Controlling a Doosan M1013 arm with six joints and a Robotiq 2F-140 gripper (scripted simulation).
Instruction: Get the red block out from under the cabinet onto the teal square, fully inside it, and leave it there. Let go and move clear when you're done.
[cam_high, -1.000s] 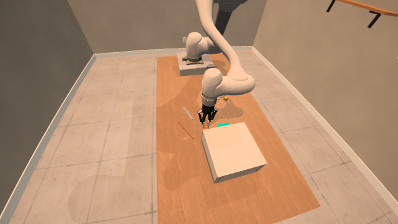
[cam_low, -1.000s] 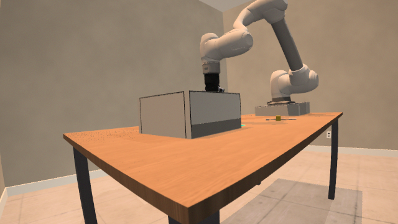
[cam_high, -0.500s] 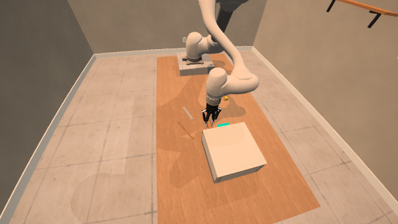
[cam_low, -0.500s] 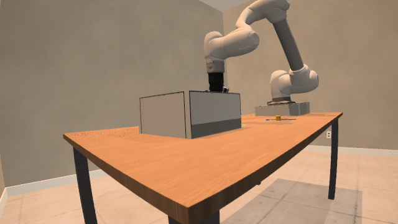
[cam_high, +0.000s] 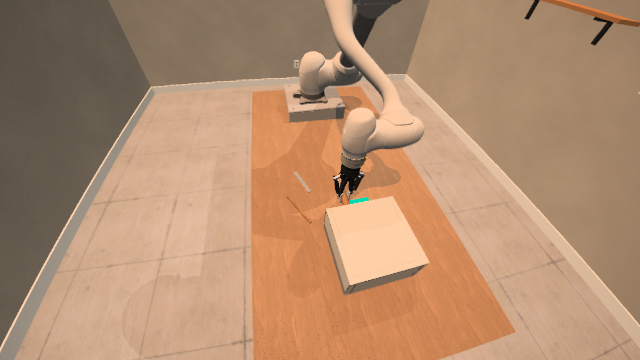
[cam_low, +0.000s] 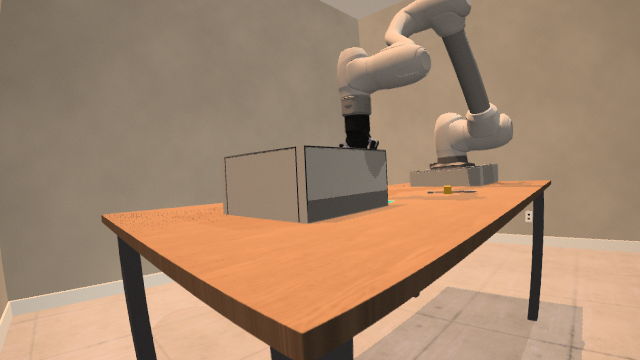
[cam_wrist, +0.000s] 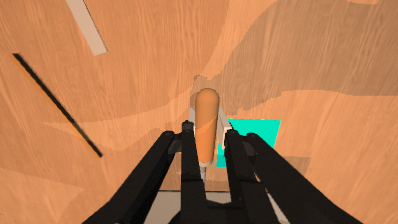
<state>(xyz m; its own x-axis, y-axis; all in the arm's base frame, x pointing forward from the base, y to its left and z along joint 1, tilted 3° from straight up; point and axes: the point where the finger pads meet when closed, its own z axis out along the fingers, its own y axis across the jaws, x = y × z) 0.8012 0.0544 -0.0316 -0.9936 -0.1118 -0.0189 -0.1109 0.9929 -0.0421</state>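
My gripper is now 40 mm short of the teal square, 80 mm to the right of it and 40 mm above it. The rest, counted from my hand: flat grey strip (130 mm behind, 180 mm to the right, 40 mm below); thin stick (30 mm ahead, 210 mm to the right, 30 mm below); screwdriver (130 mm ahead, 50 mm to the left, 20 mm below).
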